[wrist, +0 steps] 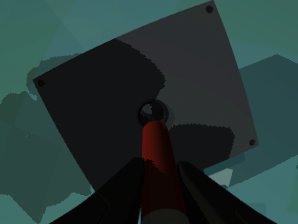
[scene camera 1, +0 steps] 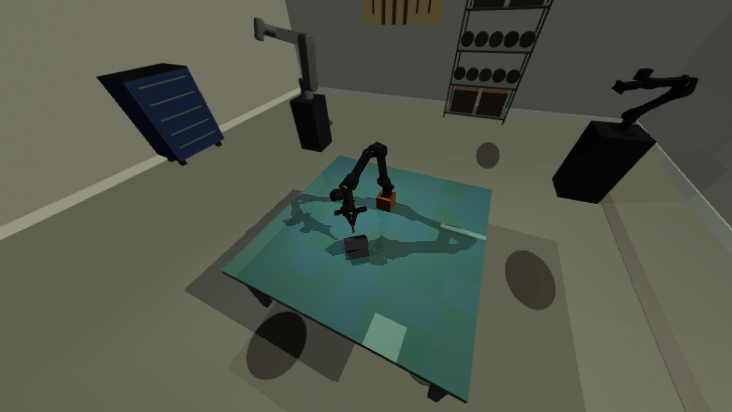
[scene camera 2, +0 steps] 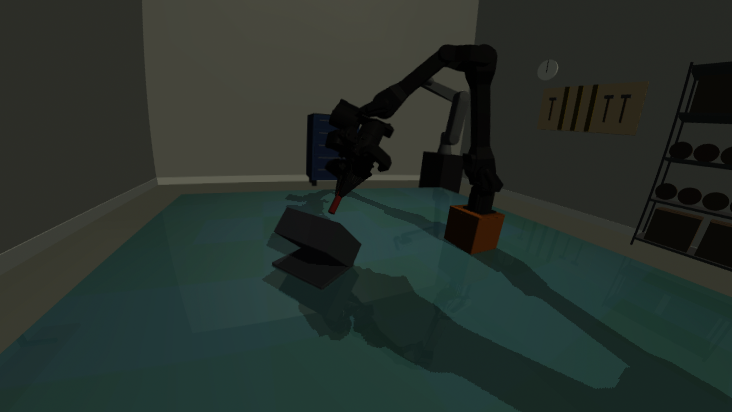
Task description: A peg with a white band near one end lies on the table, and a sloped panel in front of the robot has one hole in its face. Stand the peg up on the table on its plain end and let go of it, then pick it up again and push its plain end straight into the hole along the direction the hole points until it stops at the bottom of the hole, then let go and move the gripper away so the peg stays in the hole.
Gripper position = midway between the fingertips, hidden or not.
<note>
My gripper (scene camera 2: 338,196) holds a red peg. Also in view: a dark sloped panel (wrist: 186,61).
My gripper shows as well in the wrist view (wrist: 159,169).
</note>
